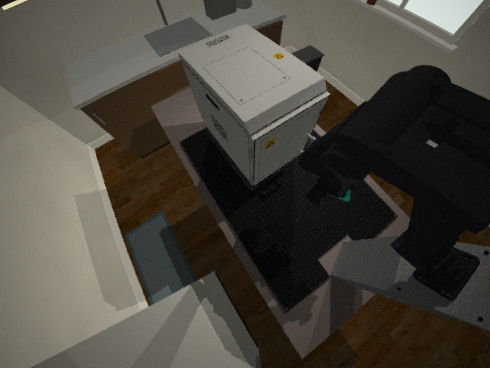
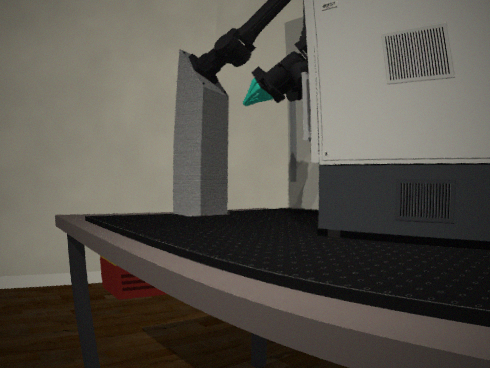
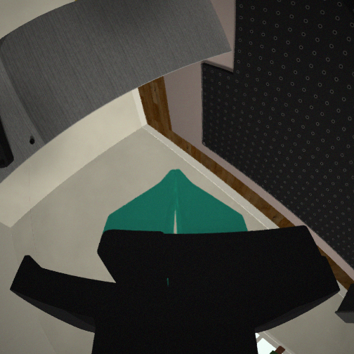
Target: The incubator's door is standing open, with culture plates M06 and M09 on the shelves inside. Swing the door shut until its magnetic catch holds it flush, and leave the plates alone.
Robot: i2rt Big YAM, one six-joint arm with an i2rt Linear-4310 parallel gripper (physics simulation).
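Frame: origin at the arm's base, x ahead, y left, z up, level; centimetres.
Seen in the pictures: gripper, fingertip midpoint: (image 1: 348, 200) (image 2: 244, 104); arm's base at its link origin: (image 1: 445, 270) (image 2: 201, 70).
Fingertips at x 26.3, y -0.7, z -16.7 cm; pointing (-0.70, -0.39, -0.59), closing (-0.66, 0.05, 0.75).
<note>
Offsets run from my fingertips to a thing's middle. "spot": to the spot under its first point. Level surfaces: height alone.
The white incubator {dx +54.2, dy +13.0, dz -3.1 cm} (image 1: 250, 80) (image 2: 360, 110) stands on the black perforated board {dz -30.6 cm} (image 1: 300, 225) (image 2: 250, 240) (image 3: 300, 75). Its door (image 1: 287, 142) (image 2: 314, 125) lies against the incubator's front, parallel to it, with a thin dark seam along the top. It looks flush or nearly so; whether the catch holds it cannot be seen. The door handle {spot: dx +28.3, dy -4.2, dz -5.1 cm} (image 2: 305, 107) faces the arm. Plates M06 and M09 do not show; they are hidden inside. My gripper (image 1: 346, 196) (image 2: 244, 104) (image 3: 175, 176) is shut and empty, its green fingertips pointing away from the door, apart from it.
The grey arm pedestal (image 1: 370, 265) (image 2: 200, 150) (image 3: 115, 60) stands at the table's end, opposite the incubator's front. The arm's dark links (image 1: 390, 120) (image 2: 232, 47) reach over the board. A grey-topped counter (image 1: 120, 65) stands behind the incubator, and a red box (image 2: 120, 282) below the table.
</note>
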